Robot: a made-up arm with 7 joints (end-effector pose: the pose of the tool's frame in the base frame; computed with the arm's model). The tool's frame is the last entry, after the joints.
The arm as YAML. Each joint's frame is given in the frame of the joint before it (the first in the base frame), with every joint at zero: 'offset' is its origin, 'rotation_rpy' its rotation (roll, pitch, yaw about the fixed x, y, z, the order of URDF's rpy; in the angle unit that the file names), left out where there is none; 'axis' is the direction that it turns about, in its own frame. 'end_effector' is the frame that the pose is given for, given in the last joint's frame.
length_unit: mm
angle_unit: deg
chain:
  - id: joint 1
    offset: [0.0, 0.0, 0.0]
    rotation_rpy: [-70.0, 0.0, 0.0]
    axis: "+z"
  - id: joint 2
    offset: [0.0, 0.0, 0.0]
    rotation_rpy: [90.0, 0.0, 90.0]
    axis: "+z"
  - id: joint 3
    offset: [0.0, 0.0, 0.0]
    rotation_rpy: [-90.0, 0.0, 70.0]
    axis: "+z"
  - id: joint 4
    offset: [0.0, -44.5, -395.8]
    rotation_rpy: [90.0, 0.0, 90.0]
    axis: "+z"
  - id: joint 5
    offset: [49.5, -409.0, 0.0]
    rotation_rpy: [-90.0, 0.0, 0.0]
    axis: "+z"
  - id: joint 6
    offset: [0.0, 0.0, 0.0]
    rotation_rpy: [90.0, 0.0, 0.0]
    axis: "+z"
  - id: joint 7
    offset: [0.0, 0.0, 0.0]
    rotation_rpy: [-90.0, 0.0, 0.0]
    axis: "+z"
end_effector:
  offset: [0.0, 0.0, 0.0]
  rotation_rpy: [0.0, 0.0, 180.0]
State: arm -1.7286 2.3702 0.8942 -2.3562 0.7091 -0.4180 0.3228
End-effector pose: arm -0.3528 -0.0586 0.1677 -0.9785 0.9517 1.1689
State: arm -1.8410 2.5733 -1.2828 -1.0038 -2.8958 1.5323 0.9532
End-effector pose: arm -0.1463 0.6664 0.3133 -1.9838 -0.7224 0.7132
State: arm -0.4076 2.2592 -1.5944 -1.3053 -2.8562 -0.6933 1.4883
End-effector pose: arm 0.0773 0.6913 0.0340 0.4372 1.9350 -1.8862
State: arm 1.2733 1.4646 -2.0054 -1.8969 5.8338 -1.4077 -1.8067
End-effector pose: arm -0.5351 0.0839 0.0658 -0.6251 -1.8222 -0.9060
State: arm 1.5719 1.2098 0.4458 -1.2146 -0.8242 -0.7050 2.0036
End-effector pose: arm -0.2474 0.6518 -0.1567 0.1886 -0.0896 0.3674
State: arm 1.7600 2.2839 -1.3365 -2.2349 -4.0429 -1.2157 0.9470
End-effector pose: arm -0.3079 0.3016 0.0726 0.9995 -0.0768 1.3505
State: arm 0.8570 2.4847 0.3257 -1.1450 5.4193 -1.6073 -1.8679
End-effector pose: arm 0.5737 0.4202 0.1529 0.4094 0.1583 1.5369
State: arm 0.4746 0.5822 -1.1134 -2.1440 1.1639 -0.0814 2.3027
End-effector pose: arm 0.0278 -0.1750 -0.4328 -1.3907 1.2186 2.0562
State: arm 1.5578 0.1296 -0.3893 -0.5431 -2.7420 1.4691 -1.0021
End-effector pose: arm -0.7328 -0.1613 -0.2791 -0.3140 -0.7341 2.4014
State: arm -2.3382 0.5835 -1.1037 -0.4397 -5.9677 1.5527 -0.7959
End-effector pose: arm 0.5225 -0.1796 0.5867 1.4701 -0.5352 -0.5676
